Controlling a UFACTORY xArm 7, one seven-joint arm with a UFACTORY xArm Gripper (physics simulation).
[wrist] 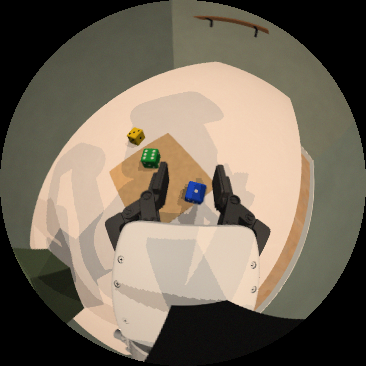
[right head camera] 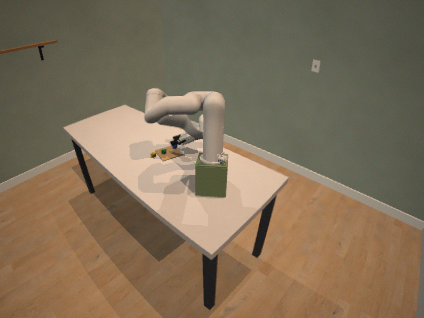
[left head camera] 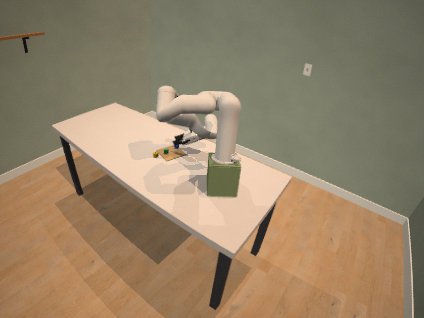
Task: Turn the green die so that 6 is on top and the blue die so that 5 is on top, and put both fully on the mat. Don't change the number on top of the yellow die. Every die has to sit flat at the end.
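My gripper (left head camera: pixel 179 139) (right head camera: pixel 176 140) (wrist: pixel 190 171) is open and empty, above the mat. The blue die (left head camera: pixel 176 146) (right head camera: pixel 175 146) (wrist: pixel 195 192) shows in the wrist view below the gap between the fingers, apart from both, with one pip on its upper face. It is at the mat's lower right edge; whether it is fully on the mat is unclear. The green die (left head camera: pixel 166 151) (right head camera: pixel 163 151) (wrist: pixel 150 157) sits on the mat (left head camera: pixel 172 156) (right head camera: pixel 167 156) (wrist: pixel 135 187) with six pips up. The yellow die (left head camera: pixel 155 154) (right head camera: pixel 153 154) (wrist: pixel 136 136) stands on the table just off the mat; its top number is unclear.
The white table (left head camera: pixel 130 165) (right head camera: pixel 131 167) (wrist: pixel 255 115) carries the mat and dice. The arm's green base block (left head camera: pixel 223 180) (right head camera: pixel 211 180) (wrist: pixel 47 280) stands on it, to the right of the mat in the head views. The green die is just outside the left finger in the wrist view.
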